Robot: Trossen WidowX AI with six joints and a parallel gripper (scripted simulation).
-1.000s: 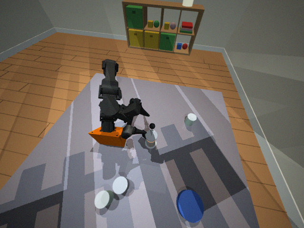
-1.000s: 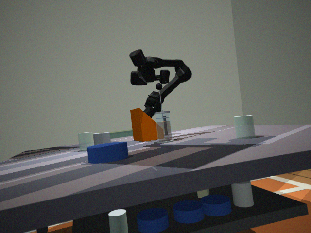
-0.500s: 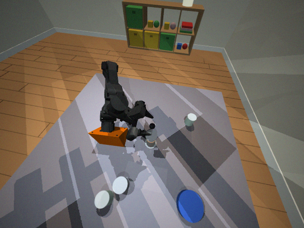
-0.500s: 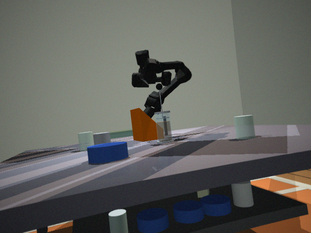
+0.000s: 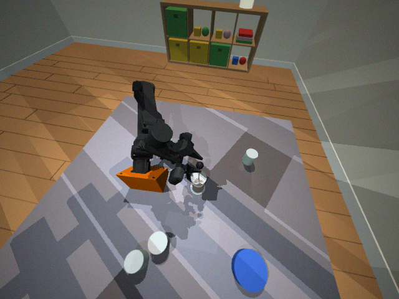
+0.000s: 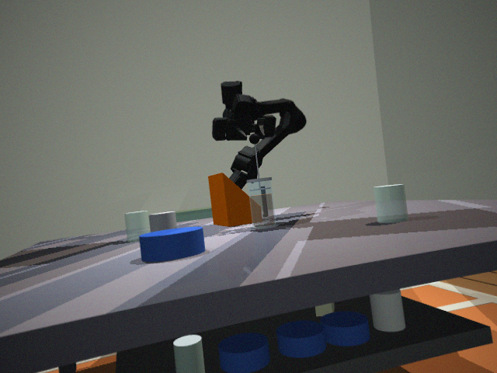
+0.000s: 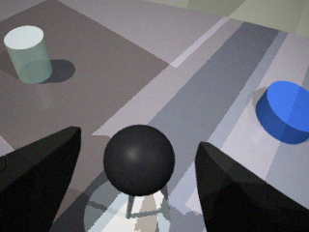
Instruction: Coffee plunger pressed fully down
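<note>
Right now the glass coffee press is 12 cm below my gripper tip, 2 cm behind it and 1 cm to the left of it.
</note>
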